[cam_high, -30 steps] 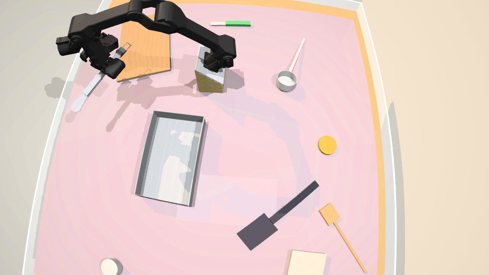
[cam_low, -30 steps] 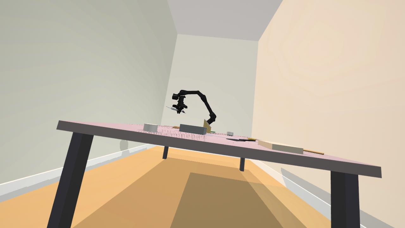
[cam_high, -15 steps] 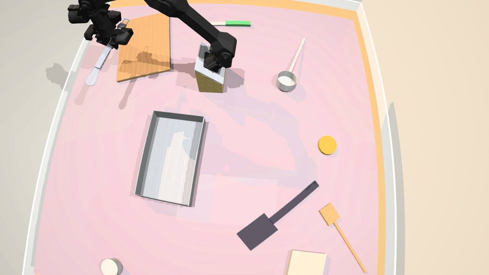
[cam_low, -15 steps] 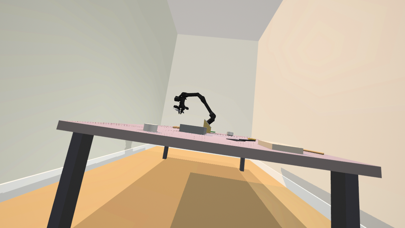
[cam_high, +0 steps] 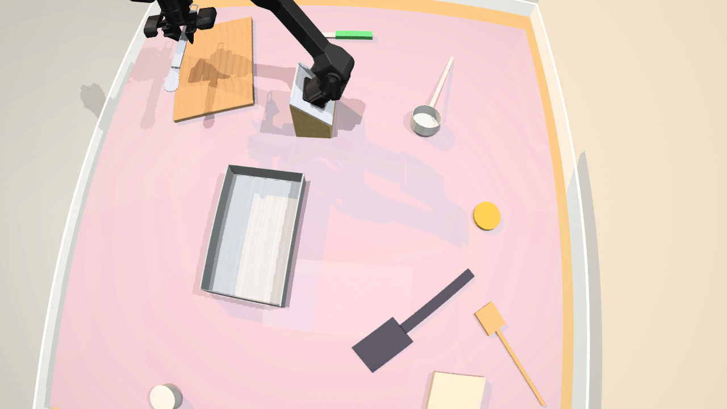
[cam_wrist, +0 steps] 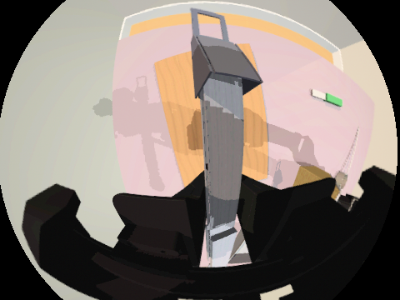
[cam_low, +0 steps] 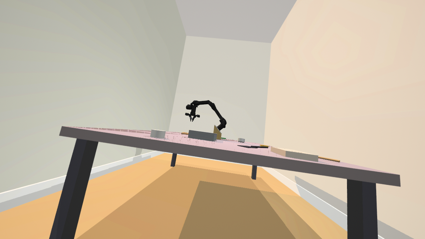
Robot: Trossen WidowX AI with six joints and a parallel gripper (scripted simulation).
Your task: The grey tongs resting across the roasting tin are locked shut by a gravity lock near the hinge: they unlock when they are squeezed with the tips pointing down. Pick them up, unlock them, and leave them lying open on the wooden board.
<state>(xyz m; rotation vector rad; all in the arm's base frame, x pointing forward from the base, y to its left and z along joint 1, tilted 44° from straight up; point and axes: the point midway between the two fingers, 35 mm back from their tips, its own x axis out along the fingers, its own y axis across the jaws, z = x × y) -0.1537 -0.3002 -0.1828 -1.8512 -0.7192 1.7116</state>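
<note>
Right now the wooden board is 50 mm behind my gripper tip, 20 mm to the left of it and 160 mm below it. Also, from my gripper tip: yellow disc (420 mm ahead, 760 mm to the left, 160 mm below); then green-handled tool (150 mm behind, 390 mm to the left, 160 mm below); then roasting tin (470 mm ahead, 210 mm to the left, 140 mm below).
</note>
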